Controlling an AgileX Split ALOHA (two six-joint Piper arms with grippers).
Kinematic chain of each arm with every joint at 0, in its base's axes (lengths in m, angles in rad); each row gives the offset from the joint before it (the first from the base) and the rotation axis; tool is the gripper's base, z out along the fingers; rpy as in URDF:
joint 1: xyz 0 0 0.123 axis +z
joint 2: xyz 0 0 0 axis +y
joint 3: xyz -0.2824 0 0.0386 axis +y
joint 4: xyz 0.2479 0 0.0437 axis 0.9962 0 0.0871
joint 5: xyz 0 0 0 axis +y
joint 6: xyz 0.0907 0 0.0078 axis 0.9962 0 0.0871
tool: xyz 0 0 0 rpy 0 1.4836 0
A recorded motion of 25 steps. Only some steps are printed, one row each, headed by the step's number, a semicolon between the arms.
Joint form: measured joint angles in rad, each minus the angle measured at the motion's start. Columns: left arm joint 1, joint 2, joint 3, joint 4, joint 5, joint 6; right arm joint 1, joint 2, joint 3, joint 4, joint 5, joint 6.
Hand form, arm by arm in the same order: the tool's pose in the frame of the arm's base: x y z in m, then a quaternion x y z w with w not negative. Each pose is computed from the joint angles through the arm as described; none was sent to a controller.
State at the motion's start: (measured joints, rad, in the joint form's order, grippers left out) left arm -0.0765 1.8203 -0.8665 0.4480 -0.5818 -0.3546; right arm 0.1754 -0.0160 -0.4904 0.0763 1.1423 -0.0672
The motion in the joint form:
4: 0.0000 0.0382 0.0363 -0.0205 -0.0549 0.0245; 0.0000 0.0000 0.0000 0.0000 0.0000 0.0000
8: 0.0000 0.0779 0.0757 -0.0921 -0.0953 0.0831; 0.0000 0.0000 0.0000 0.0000 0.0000 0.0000
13: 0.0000 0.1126 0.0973 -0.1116 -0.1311 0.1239; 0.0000 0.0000 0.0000 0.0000 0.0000 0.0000
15: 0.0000 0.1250 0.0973 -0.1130 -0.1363 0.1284; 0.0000 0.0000 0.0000 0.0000 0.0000 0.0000
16: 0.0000 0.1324 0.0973 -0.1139 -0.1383 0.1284; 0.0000 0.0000 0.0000 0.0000 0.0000 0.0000
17: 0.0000 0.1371 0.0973 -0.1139 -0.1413 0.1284; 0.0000 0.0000 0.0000 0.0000 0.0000 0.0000
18: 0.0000 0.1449 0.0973 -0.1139 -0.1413 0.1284; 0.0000 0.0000 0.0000 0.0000 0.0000 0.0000
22: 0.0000 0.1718 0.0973 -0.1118 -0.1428 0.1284; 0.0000 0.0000 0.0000 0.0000 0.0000 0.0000
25: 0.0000 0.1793 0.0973 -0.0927 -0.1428 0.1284; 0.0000 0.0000 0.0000 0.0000 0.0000 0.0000
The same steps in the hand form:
4: 0.3627 -0.0503 0.1628 0.11080 0.80830 -0.11748 0.56620; -0.0109 0.0045 0.2681 -0.10859 0.86481 0.06438 0.48596
8: 0.3573 -0.0473 0.1432 0.09750 0.81791 -0.10917 0.55642; -0.0109 0.0045 0.2681 -0.10859 0.86481 0.06438 0.48596
13: 0.3540 -0.0468 0.1290 0.10340 0.82209 -0.10366 0.55021; -0.0109 0.0045 0.2681 -0.10859 0.86481 0.06438 0.48596
15: 0.3542 -0.0469 0.1250 0.10424 0.82389 -0.10336 0.54741; -0.0109 0.0045 0.2681 -0.10859 0.86481 0.06438 0.48596
16: 0.3543 -0.0469 0.1226 0.10359 0.82541 -0.10375 0.54517; -0.0109 0.0045 0.2681 -0.10859 0.86481 0.06438 0.48596
17: 0.3544 -0.0469 0.1211 0.10347 0.82587 -0.10427 0.54439; -0.0109 0.0045 0.2681 -0.10859 0.86481 0.06438 0.48596
18: 0.3543 -0.0469 0.1183 0.10323 0.82801 -0.10443 0.54114; -0.0109 0.0045 0.2681 -0.10859 0.86481 0.06438 0.48596
22: 0.3541 -0.0471 0.1089 0.10342 0.83483 -0.10530 0.53036; -0.0109 0.0045 0.2681 -0.10859 0.86481 0.06438 0.48596
25: 0.3535 -0.0481 0.1060 0.11256 0.83616 -0.10669 0.52611; -0.0109 0.0045 0.2681 -0.10859 0.86481 0.06438 0.48596

